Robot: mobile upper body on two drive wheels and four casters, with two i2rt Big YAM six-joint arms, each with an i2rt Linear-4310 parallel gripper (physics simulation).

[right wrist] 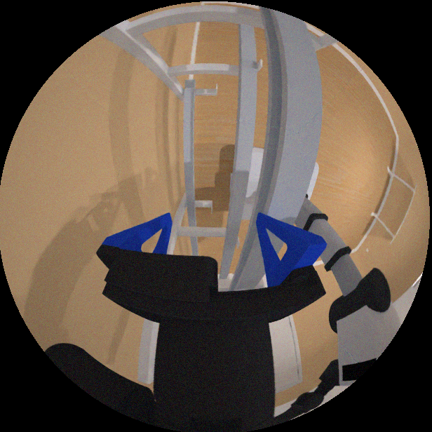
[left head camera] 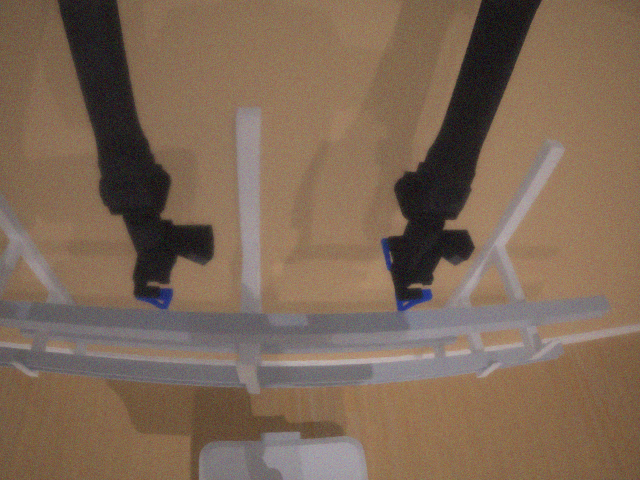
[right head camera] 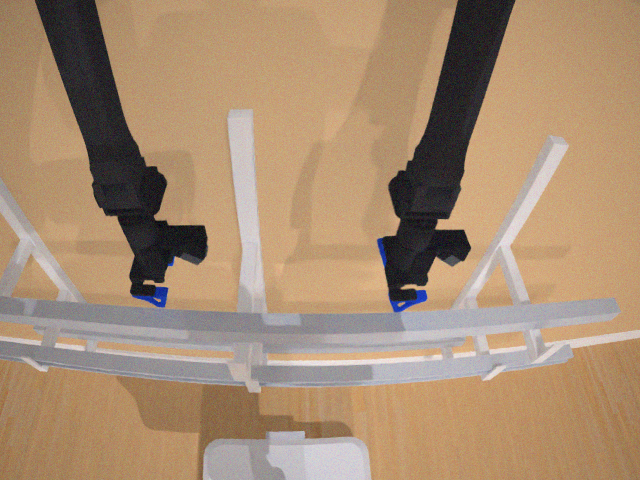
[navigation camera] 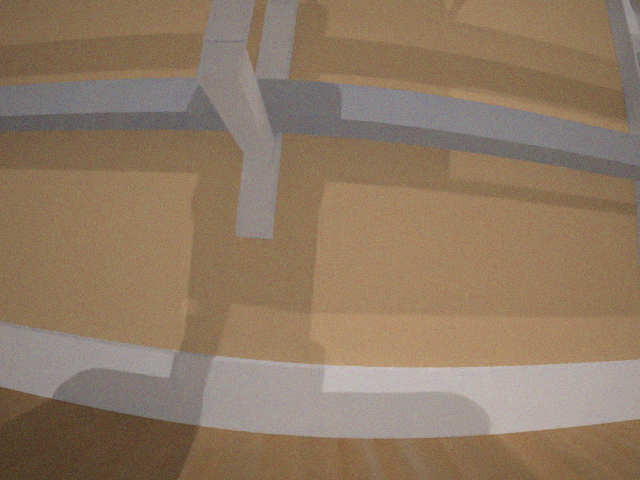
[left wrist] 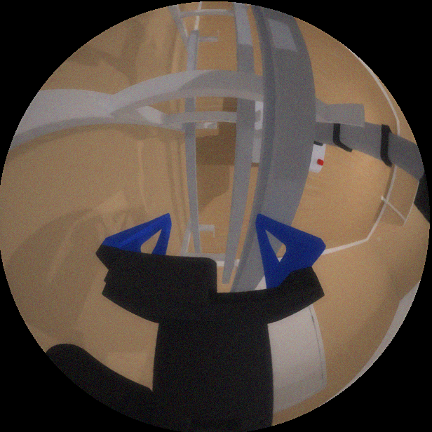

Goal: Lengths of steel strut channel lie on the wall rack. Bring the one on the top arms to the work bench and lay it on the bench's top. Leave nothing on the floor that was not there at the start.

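Places are measured from the left arm's base along level axes (x ahead, y left, z up), in millimetres.
Where they show: left gripper, fingertip midpoint: (left head camera: 167,286) (right head camera: 165,285); right gripper, fingertip midpoint: (left head camera: 395,289) (right head camera: 393,290).
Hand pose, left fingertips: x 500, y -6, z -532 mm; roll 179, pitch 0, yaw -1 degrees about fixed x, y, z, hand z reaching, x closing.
Each offset is from my left fingertips to the top centre of the thing. "*": to the spot under its first point.
The top strut channel @(* 3 mm up, 81 mm back, 339 mm right) (left head camera: 351,322) (right head camera: 351,322) (left wrist: 295,115) (right wrist: 300,100) is a long grey bar lying across the wall rack's top arms. The wall rack @(* 137 mm up, 139 mm ahead, 161 mm right) (left head camera: 249,180) (right head camera: 241,170) (right wrist: 205,68) has pale uprights and arms. My left gripper (right head camera: 164,279) (left wrist: 213,218) is open and empty, its blue fingertips close to the channel's upper edge in the head views. My right gripper (left head camera: 402,276) (right head camera: 396,276) (right wrist: 213,217) is open and empty, placed likewise farther right. In both wrist views the right-hand finger overlaps the channel. Whether the fingers touch it is unclear. I cannot make out the work bench.
Another grey length @(* 237 mm down, 105 mm back, 606 mm right) (left head camera: 439,367) (right head camera: 439,369) lies lower on the rack, below the top channel in the head views. A white rounded object (left head camera: 330,459) (right head camera: 330,459) shows at the bottom edge. A white strip (navigation camera: 413,408) runs along the wall's foot.
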